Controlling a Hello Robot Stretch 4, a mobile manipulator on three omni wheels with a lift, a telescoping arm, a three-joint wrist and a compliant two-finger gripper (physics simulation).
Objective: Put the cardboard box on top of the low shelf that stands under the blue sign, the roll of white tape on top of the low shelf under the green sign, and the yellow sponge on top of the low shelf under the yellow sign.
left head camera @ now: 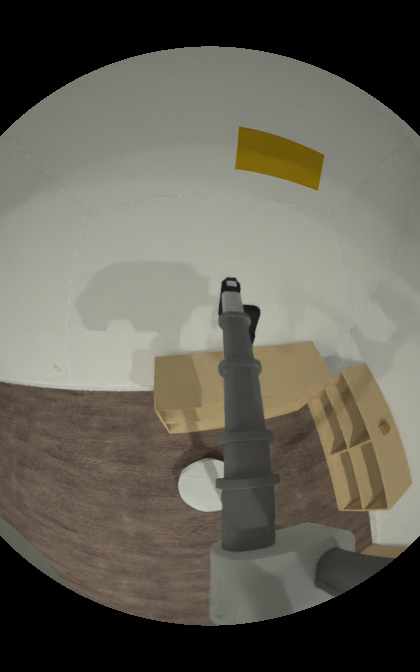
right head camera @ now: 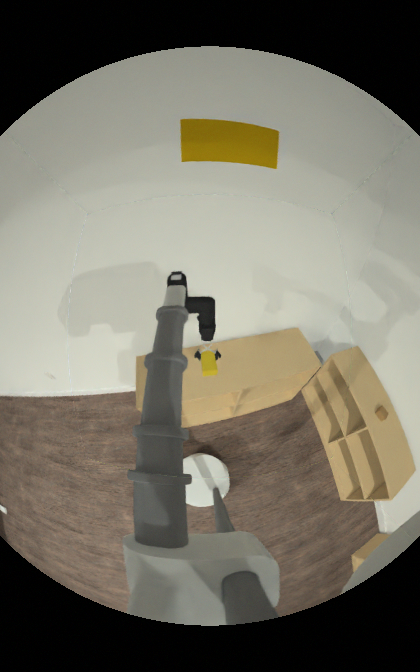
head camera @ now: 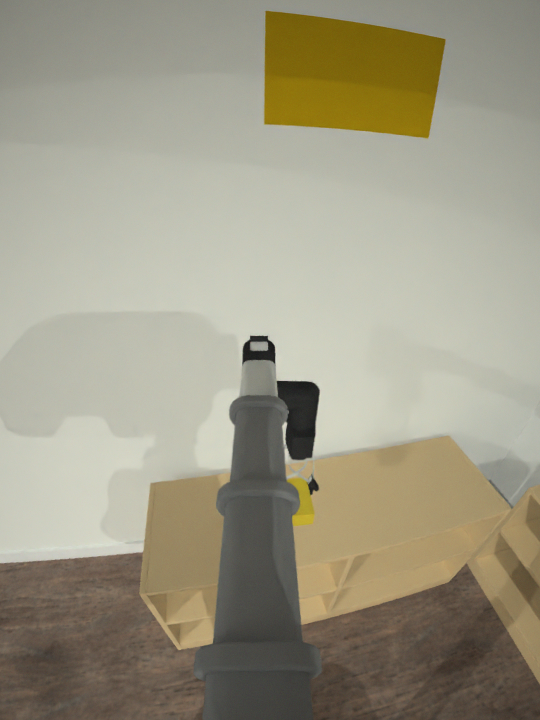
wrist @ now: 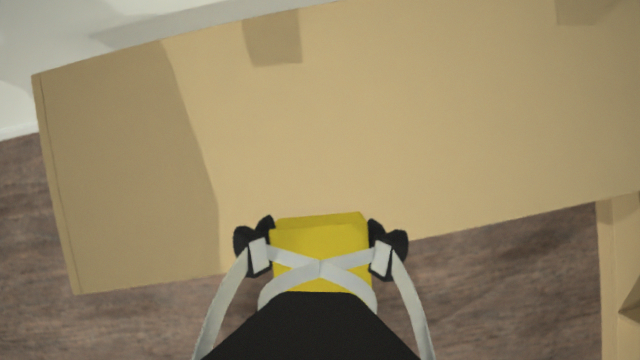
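Pixels of known places: gripper, fingertip midpoint: (wrist: 320,237); robot's base at its link origin: (left head camera: 206,483).
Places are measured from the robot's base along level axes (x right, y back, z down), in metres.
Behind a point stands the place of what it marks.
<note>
My gripper (head camera: 299,485) @[x 0.087, y -0.569, z -0.836 m] (right head camera: 208,355) (wrist: 320,237) @[x 0.087, y -0.569, z -0.836 m] is shut on the yellow sponge (head camera: 303,508) @[x 0.101, y -0.501, z -0.870 m] (right head camera: 209,364) (wrist: 320,236) @[x 0.088, y -0.577, z -0.871 m], one fingertip on each side. It holds the sponge above the low shelf (head camera: 395,494) @[x 0.472, y -0.715, z -0.582 m] (left head camera: 290,367) @[x 0.528, y -0.724, z -0.583 m] (right head camera: 270,360) (wrist: 400,125) @[x 0.201, y -0.676, z -0.583 m] under the yellow sign (head camera: 353,75) @[x 0.201, y -0.932, z -1.728 m] (left head camera: 280,159) @[x 0.196, y -0.932, z -1.709 m] (right head camera: 229,143). In the wrist view the sponge overlaps this shelf's front edge; its exact height is unclear. A small brown box (left head camera: 384,427) @[x 1.220, y -0.136, z -0.628 m] (right head camera: 381,412) sits on top of the shelf unit at the right. The white tape, green sign and blue sign do not show.
The right-hand shelf unit (left head camera: 375,395) @[x 1.307, y -0.420, z -0.583 m] (right head camera: 370,385) (wrist: 607,280) @[x 1.076, y -0.207, z -0.010 m] stands at an angle beside the low shelf's right end. A white round object (left head camera: 197,490) @[x -0.069, y 0.042, z -0.187 m] (right head camera: 220,470) is on the floor in front. Part of another shelf (right head camera: 367,550) shows at lower right.
</note>
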